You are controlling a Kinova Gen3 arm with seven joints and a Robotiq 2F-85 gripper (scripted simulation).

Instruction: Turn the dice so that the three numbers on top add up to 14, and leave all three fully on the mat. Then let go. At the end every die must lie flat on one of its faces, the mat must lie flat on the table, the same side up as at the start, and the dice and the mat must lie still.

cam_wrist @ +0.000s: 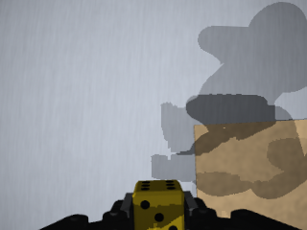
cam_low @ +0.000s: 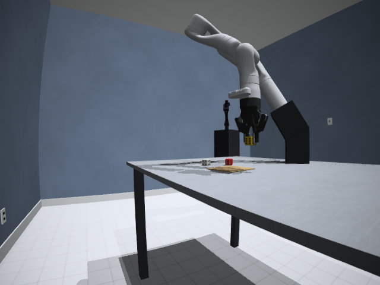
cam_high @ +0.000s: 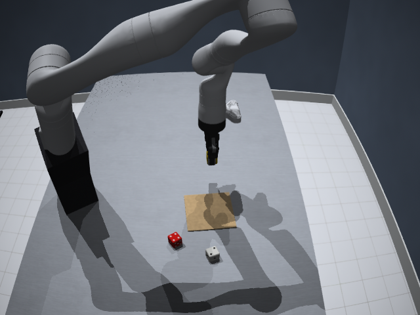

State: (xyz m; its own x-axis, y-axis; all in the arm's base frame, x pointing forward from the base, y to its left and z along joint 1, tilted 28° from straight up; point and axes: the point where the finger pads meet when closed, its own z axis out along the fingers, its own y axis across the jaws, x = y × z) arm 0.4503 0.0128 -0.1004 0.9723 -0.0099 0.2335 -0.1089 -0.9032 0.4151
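My hand is 3 cm past the tan mat, 11 cm to the left of it and 12 cm above it. The rest, counted from my hand: red die: 15 cm behind, 21 cm to the right, 10 cm below; yellow die: 1 cm below; white die: 5 cm behind, 28 cm to the right, 10 cm below.
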